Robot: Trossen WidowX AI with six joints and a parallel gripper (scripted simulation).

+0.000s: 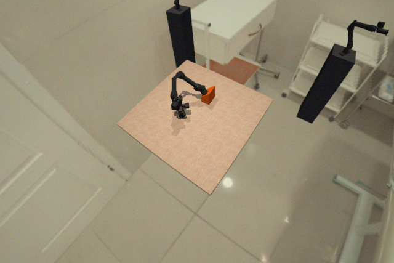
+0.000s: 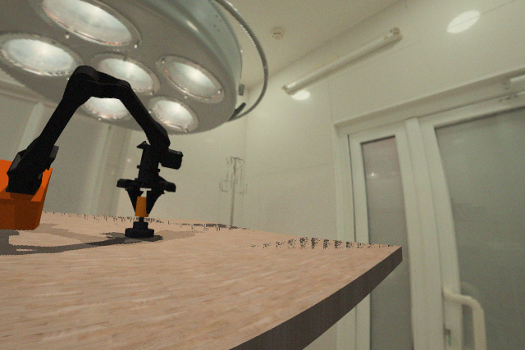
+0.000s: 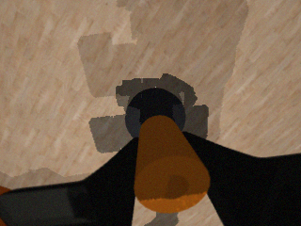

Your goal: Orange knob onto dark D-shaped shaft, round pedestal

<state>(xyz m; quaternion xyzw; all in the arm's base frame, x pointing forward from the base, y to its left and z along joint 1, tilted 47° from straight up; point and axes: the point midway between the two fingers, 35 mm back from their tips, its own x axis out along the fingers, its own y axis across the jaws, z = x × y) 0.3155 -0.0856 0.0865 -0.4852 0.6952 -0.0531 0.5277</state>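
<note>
Now: gripper tip 20 mm below the orange knob. Round my gripper tip: dark round pedestal: 40 mm below.
</note>
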